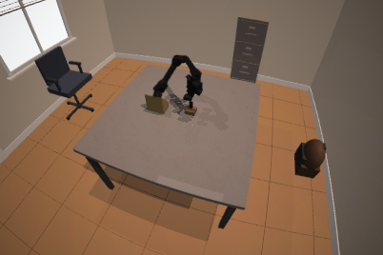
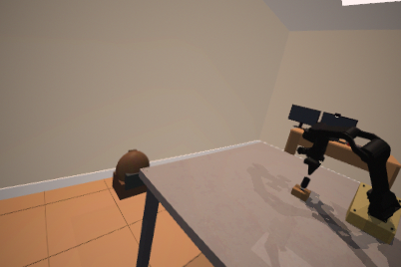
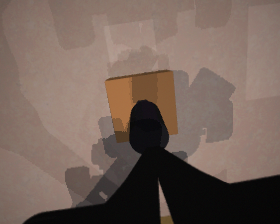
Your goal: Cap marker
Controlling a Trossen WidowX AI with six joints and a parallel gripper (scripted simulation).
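The dark cap is 4 cm below my gripper tip. Also, from my gripper tip: holder block 11 cm below.
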